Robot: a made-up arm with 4 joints.
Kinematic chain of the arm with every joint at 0, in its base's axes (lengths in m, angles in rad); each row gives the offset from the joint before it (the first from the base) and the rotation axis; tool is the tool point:
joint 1: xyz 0 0 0.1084 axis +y
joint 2: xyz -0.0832 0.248 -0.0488 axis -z
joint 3: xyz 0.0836 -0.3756 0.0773 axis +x
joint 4: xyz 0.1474 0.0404 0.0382 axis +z
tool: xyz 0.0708 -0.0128 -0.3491
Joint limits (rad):
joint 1: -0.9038..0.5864
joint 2: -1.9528..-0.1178
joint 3: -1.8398..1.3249
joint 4: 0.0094..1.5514
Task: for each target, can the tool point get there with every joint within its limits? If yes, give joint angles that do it. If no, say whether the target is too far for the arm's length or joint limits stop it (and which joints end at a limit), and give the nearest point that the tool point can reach.
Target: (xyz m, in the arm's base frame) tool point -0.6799 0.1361 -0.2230
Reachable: no: joint limits stop it (at a limit: joint 1, joint 2, joint 4) | nearest point -0.1495 0.5276 -0.0353 | short by 0.685 m
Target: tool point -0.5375 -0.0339 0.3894
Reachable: no: joint limits stop it (at a limit: joint 1, joint 2, joint 3, joint 4) | nearest point 0.0551 0.2301 0.2760 | short by 0.659 m
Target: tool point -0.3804 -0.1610 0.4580
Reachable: no: joint limits stop it (at a limit: joint 1, joint 2, joint 3, joint 4) | nearest point 0.1178 -0.3946 0.3935 | short by 0.554 m
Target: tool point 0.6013 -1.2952 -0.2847
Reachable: no: too far | nearest point 0.2504 -0.4106 -0.0309 | short by 0.985 m
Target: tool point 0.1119 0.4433 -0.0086
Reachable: yes | joints -0.0066 -1.0898 0.7837 1.2876
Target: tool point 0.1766 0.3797 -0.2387
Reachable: yes | joints 0.3572 -1.0423 0.2074 0.4505
